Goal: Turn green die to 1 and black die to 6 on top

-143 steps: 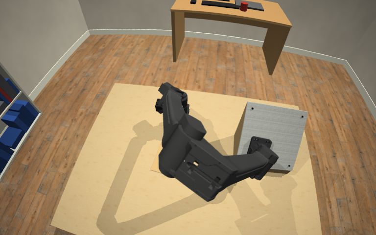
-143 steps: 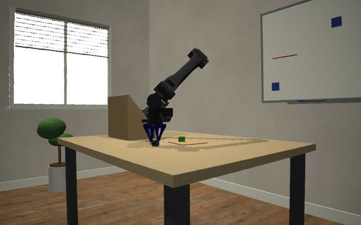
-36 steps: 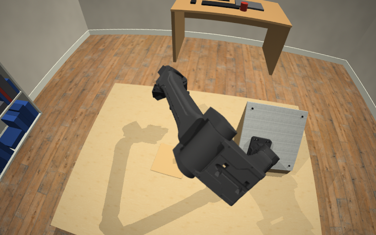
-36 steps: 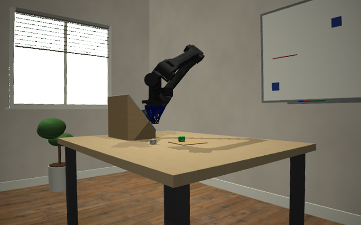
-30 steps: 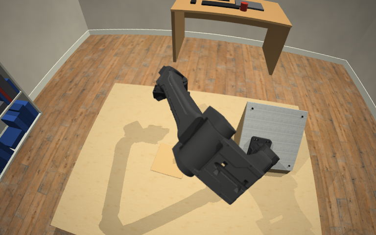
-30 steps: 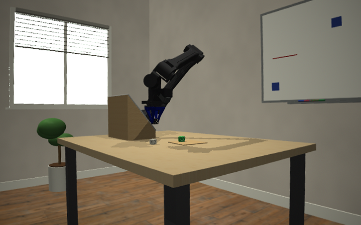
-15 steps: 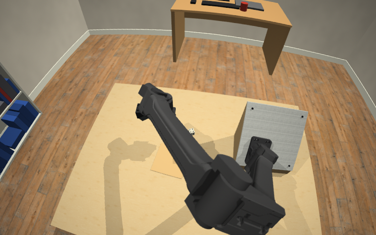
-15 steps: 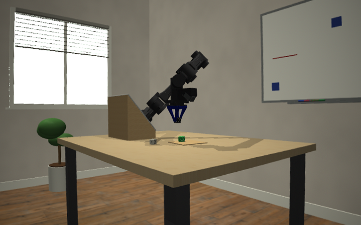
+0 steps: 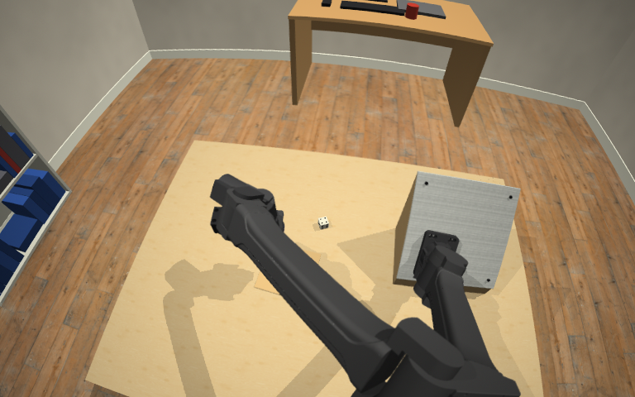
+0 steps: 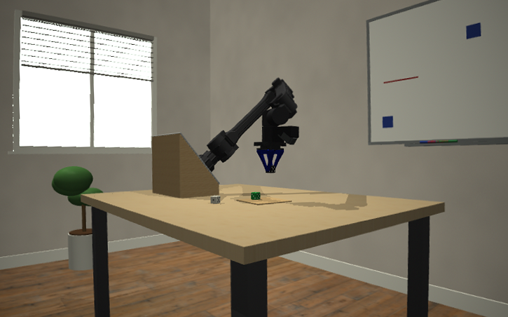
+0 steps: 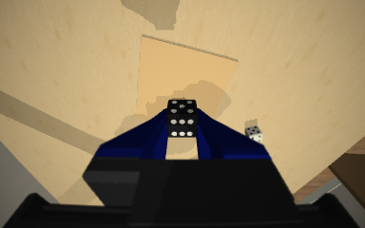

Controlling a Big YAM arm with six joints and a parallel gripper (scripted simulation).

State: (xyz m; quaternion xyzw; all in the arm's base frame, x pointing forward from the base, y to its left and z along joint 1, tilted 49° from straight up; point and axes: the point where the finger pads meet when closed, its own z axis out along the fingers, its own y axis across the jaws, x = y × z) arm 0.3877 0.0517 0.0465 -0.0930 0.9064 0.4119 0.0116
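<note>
Right now the tan mat is 3 cm behind my hand and 11 cm below it. Round my hand: black die (right at my hand); then white die (9 cm behind, 16 cm to the right, 10 cm below); then green die (7 cm behind, 1 cm to the right, 10 cm below).
</note>
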